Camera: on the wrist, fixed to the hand. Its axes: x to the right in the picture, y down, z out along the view.
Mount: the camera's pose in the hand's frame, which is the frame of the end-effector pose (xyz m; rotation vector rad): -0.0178 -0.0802 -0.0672 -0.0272 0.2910 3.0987
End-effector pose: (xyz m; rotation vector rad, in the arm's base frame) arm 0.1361 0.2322 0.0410 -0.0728 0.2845 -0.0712
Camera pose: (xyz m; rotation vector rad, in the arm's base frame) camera 0.0953 0.1497 -0.0118 0.4153 0.4020 3.0144
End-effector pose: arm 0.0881 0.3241 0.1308 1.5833 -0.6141 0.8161
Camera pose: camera 0.1278 0.4029 0.0717 0.7672 1.6604 -1.7220
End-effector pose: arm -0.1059 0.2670 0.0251 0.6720 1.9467 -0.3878
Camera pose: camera -0.1965 0.2342 0.0697 2.4199 -0.6429 1.5659
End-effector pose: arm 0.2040 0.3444 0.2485 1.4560 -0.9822 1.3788
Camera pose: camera 0.2585 0.4323 0.2246 1.0638 1.3347 -1.1982
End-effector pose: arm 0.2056 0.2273 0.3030 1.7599 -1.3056 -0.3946
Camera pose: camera 0.2935 0.2785 0.2727 -1.3893 -1.8554 1.3803
